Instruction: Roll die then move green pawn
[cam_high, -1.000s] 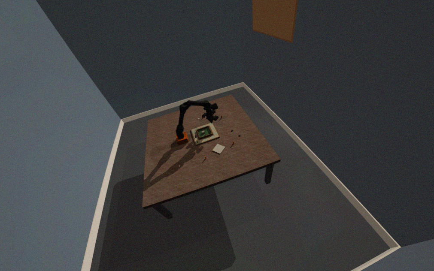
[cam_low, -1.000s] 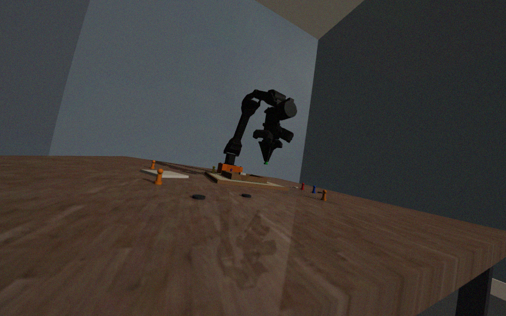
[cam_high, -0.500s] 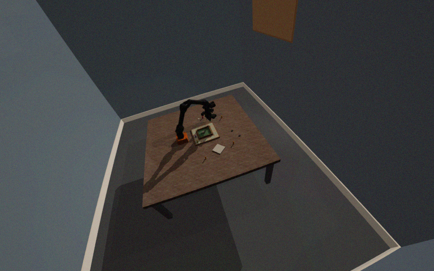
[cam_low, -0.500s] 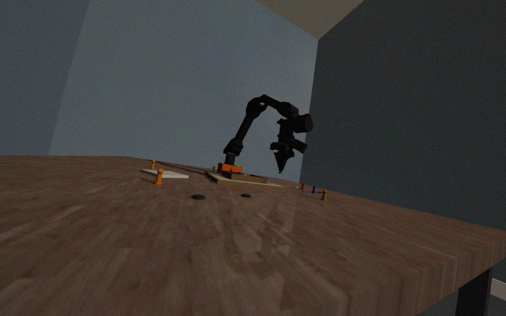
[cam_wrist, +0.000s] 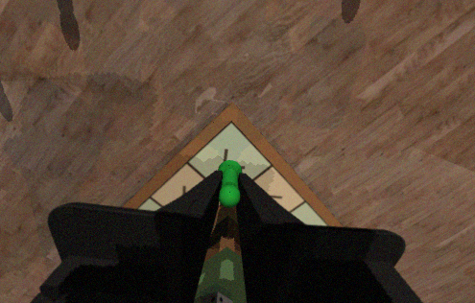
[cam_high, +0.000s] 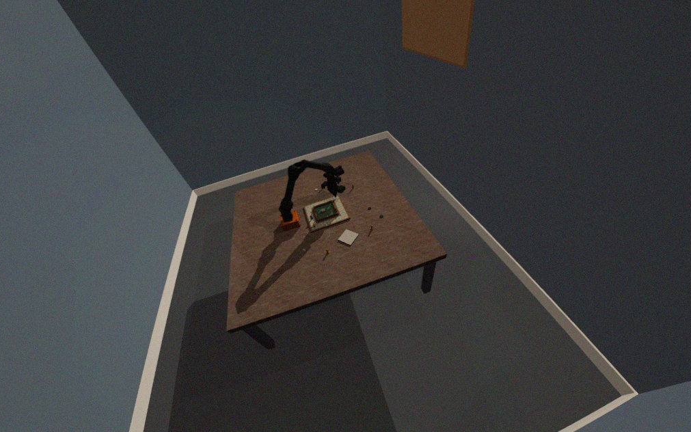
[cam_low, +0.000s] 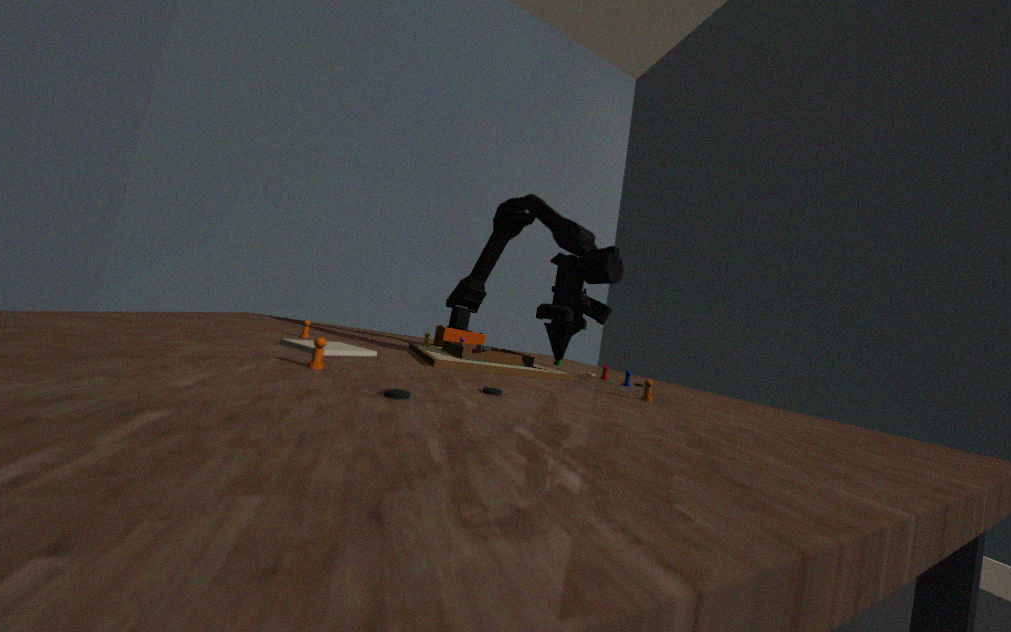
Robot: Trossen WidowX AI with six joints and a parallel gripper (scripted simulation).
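Now: the green pawn 10 mm above my gripper tip. Also, from my gripper tip: white die (130 mm to the right, 110 mm behind, 10 mm below); then purple pawn (200 mm behind, 170 mm to the right, 10 mm below); then red pawn (180 mm to the left, 90 mm behind, 20 mm below).
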